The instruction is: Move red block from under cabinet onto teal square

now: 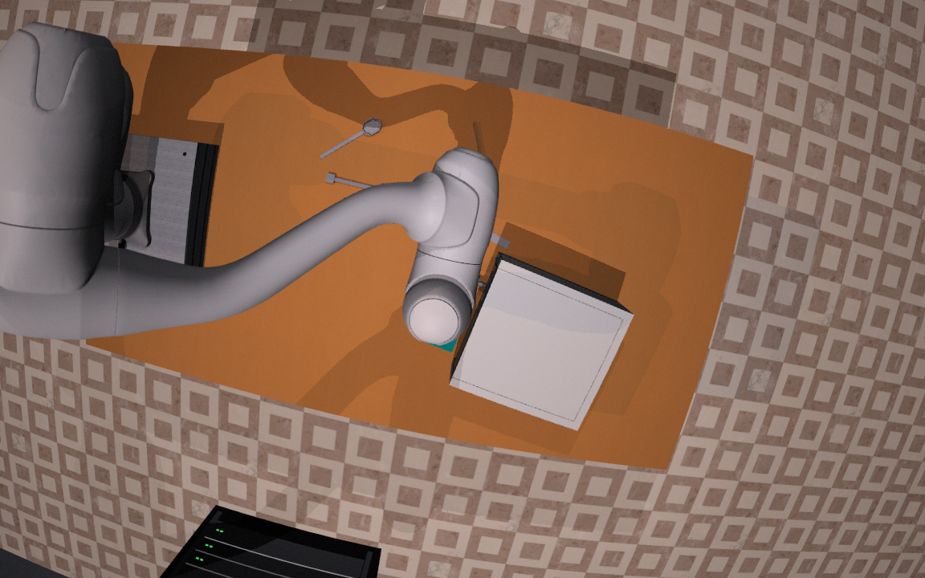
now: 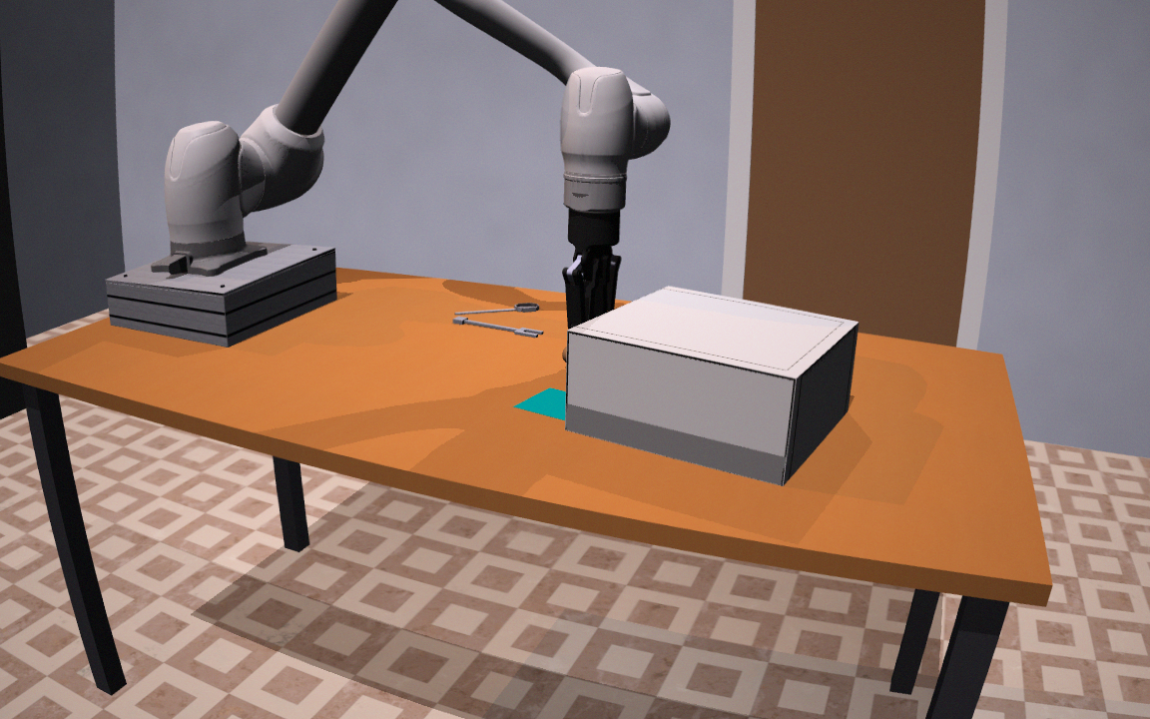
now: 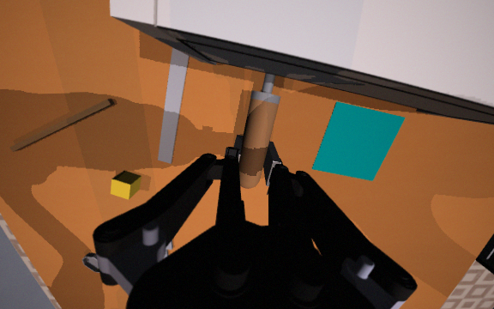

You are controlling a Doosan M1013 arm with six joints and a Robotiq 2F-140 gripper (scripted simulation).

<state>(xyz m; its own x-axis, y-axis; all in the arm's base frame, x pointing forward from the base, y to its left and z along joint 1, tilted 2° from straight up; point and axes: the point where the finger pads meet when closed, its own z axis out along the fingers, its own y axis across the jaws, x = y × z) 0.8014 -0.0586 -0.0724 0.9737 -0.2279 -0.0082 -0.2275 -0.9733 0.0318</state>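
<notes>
My hand is 140 mm to the left of the teal square and 40 mm above it. From my hand the other things lie so: flat grey bar 50 mm ahead, 100 mm to the left, 40 mm below; yellow cube 50 mm behind, 180 mm to the left, 20 mm below; hook tool 130 mm ahead, 70 mm to the right, 20 mm below.
</notes>
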